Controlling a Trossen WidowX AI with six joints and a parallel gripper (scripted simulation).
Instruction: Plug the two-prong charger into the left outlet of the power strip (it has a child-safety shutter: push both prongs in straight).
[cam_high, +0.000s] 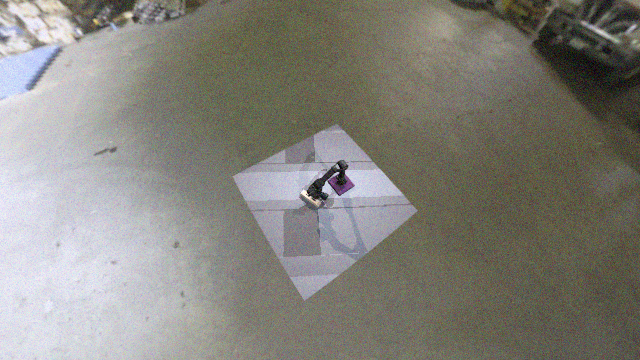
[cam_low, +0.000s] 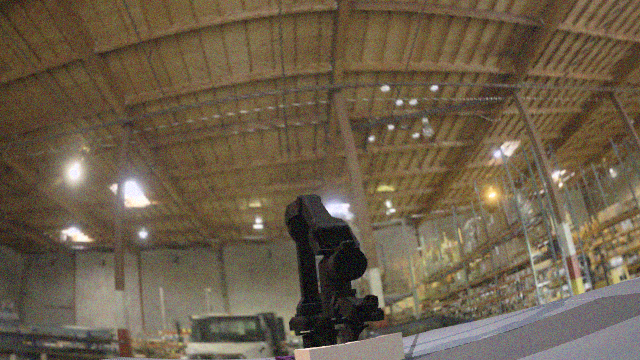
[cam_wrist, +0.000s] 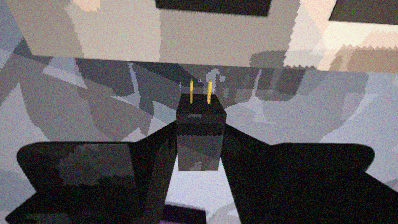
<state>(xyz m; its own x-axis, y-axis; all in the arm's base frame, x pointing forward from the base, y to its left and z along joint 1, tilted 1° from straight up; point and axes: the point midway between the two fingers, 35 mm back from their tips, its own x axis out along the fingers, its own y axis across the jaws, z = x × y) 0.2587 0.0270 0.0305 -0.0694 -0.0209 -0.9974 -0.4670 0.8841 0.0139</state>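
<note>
Now: gripper tip 2 cm short of the two-prong charger, 1 cm to the right of it and 1 cm below it.
</note>
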